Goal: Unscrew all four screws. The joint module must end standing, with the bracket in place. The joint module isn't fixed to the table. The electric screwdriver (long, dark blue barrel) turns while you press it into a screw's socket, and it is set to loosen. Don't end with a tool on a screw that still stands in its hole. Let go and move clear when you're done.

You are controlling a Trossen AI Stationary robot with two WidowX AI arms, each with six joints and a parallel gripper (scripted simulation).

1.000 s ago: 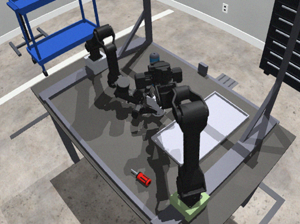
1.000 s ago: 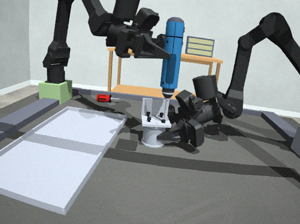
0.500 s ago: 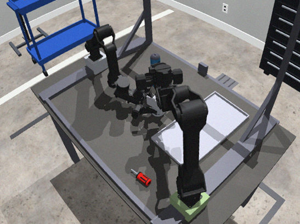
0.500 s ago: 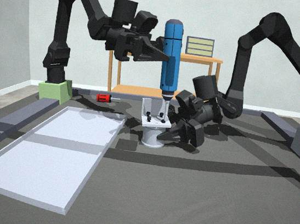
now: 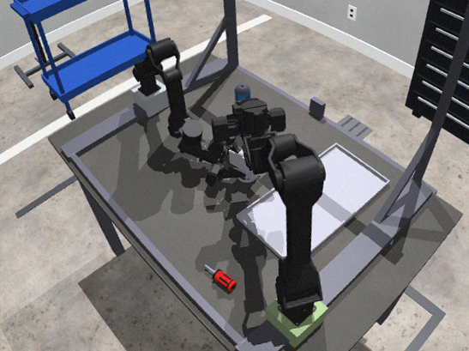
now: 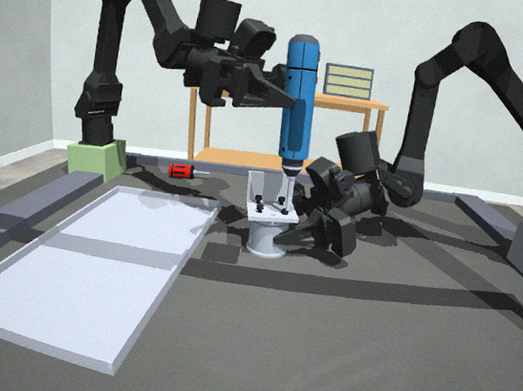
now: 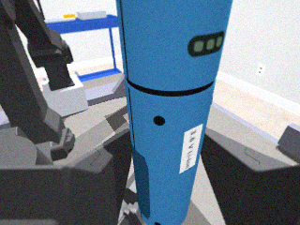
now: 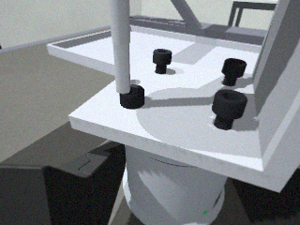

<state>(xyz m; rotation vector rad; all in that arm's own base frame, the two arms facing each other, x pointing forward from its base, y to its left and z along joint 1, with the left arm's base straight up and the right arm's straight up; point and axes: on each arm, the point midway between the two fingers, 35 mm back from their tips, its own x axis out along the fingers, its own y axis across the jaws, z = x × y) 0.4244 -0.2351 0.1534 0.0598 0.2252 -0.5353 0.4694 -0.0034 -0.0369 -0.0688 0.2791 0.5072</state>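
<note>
Right now my right hand is 2 cm past the joint module, 2 cm to the right of it and 1 cm above it. The rest, counted from my right hand: white tray: 14 cm behind, 21 cm to the left, 3 cm below; then white bracket: 2 cm behind, 2 cm to the left, 4 cm above; then screwdriver bit: 3 cm behind, 1 cm to the right, 6 cm above.
</note>
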